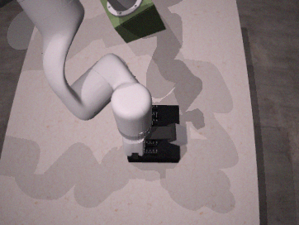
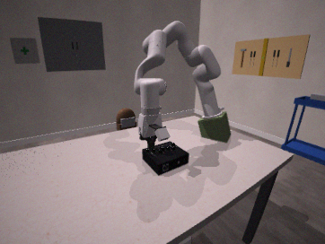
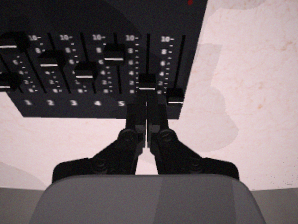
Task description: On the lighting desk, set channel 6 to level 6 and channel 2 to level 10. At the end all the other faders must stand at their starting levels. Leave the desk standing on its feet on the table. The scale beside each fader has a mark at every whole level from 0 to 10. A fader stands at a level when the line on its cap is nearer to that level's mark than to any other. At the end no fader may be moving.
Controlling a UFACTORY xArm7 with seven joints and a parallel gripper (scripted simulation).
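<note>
Now: hand 4 cm to the right of the channel 5 fader cap, 3 cm past it and 1 cm above it. Round my hand: channel 3 fader cap (7 cm behind, 3 cm to the left, 1 cm below); then channel 6 fader cap (2 cm to the left, 1 cm below); then channel 4 fader cap (5 cm behind, 2 cm to the left, 1 cm below).
</note>
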